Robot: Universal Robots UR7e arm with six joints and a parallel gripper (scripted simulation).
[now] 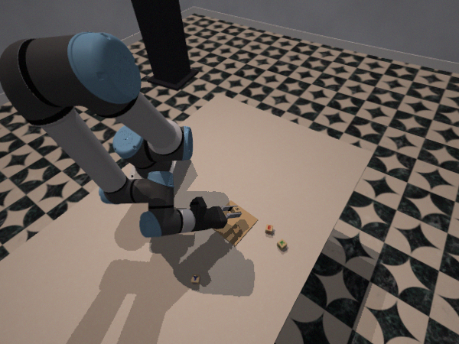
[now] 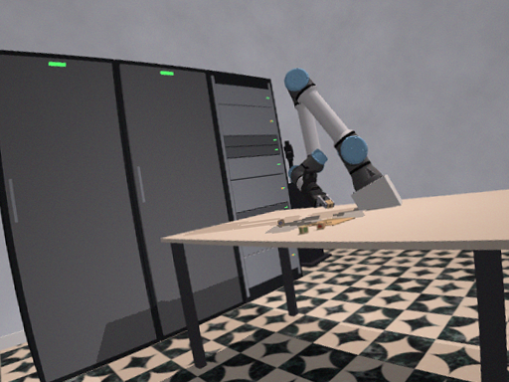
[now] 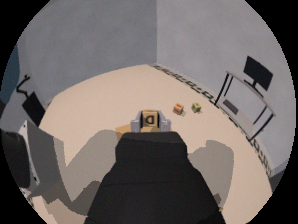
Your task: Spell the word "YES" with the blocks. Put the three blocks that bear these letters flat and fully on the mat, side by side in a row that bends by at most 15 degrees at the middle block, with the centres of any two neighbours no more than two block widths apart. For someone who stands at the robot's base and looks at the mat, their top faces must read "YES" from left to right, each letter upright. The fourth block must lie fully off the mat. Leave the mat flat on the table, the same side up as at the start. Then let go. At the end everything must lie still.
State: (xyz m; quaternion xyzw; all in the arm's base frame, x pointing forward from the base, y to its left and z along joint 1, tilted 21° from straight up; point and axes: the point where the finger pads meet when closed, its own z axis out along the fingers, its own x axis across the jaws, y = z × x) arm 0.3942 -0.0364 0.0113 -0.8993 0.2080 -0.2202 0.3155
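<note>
Now: hand 10 mm past the mat and 80 mm above it. The rest, counted from my hand: S block: right at my hand.
</note>
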